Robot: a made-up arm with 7 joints.
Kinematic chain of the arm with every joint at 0, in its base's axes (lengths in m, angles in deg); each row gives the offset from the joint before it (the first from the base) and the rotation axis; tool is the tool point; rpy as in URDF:
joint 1: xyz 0 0 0.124 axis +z
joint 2: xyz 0 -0.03 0.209 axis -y
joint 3: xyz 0 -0.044 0.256 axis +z
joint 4: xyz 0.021 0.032 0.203 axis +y
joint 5: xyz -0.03 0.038 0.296 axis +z
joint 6: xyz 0 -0.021 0.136 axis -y
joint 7: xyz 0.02 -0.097 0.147 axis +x
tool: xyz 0 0 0 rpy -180 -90 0
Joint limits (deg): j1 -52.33..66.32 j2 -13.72..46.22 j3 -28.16..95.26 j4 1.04..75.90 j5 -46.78..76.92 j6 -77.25..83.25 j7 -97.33..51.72
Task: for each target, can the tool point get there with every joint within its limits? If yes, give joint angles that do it. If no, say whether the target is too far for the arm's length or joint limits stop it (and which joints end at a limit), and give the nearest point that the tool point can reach.
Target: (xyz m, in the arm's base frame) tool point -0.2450 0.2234 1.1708
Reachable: yes | joints 45.47 19.32 63.87 55.20 -18.22 -14.59 7.85
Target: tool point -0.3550 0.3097 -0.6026
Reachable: no: joint limits stop it (at a limit: joint 2, joint 3, joint 4, joint 5, joint 6) | nearest point -0.4689 0.4091 0.4796 | short by 1.093 m
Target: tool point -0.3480 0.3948 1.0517
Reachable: yes | joints 2.30 35.85 78.41 62.17 -30.86 -7.97 34.45
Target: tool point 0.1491 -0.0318 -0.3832
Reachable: no: joint limits stop it (at a limit: joint 1, joint 2, joint 3, joint 4, joint 6) | nearest point 0.0586 0.5807 0.5005 | short by 1.079 m
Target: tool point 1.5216 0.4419 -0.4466
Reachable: no: too far | nearest point 0.6731 0.1955 0.6606 | short by 1.417 m
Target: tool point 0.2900 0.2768 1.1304
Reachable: yes | joints -40.97 4.40 85.13 53.39 -11.78 -16.76 2.82
